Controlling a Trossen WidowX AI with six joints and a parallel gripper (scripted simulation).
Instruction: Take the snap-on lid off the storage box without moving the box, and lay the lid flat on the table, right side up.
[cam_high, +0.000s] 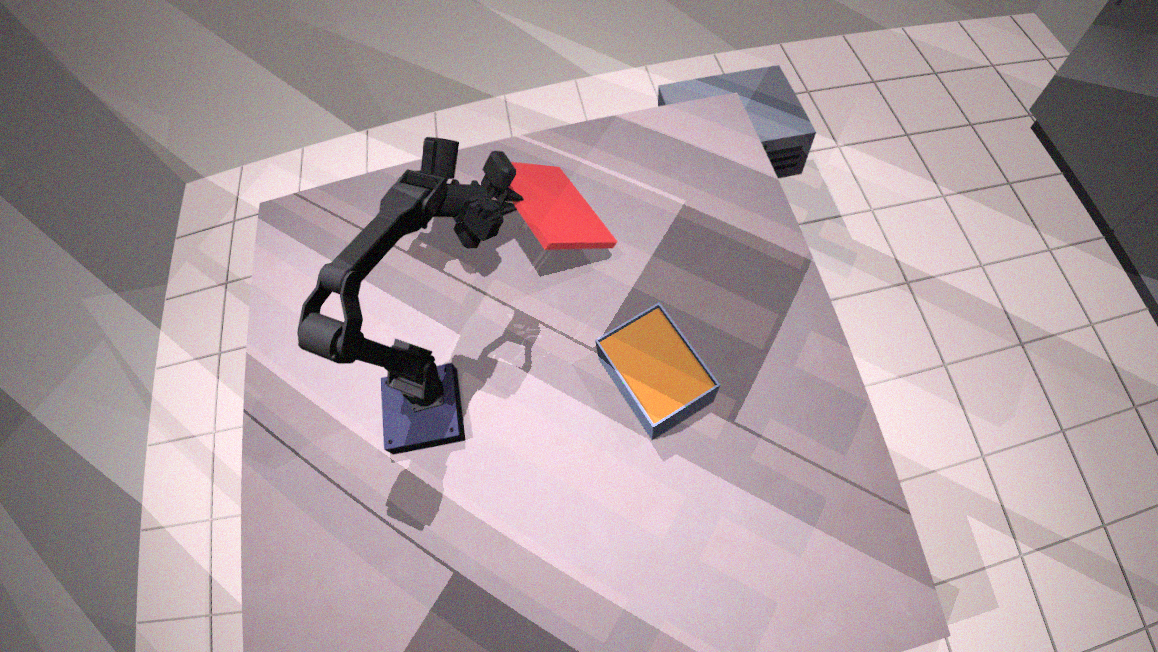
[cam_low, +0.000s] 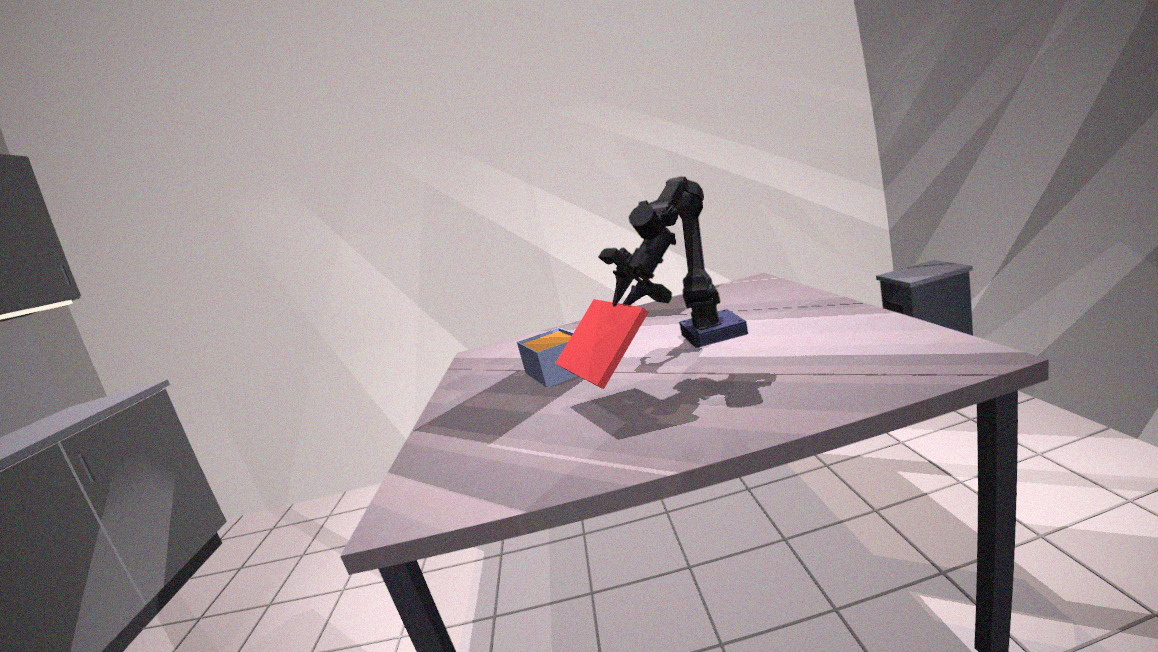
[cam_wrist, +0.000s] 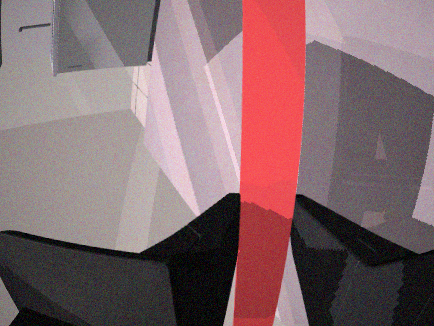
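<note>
My gripper tip is now 60 mm short of the red lid, 50 mm above it and 20 mm to the right of it. From my gripper tip the other things lie so: storage box 340 mm to the right, 160 mm below, 160 mm ahead.
</note>
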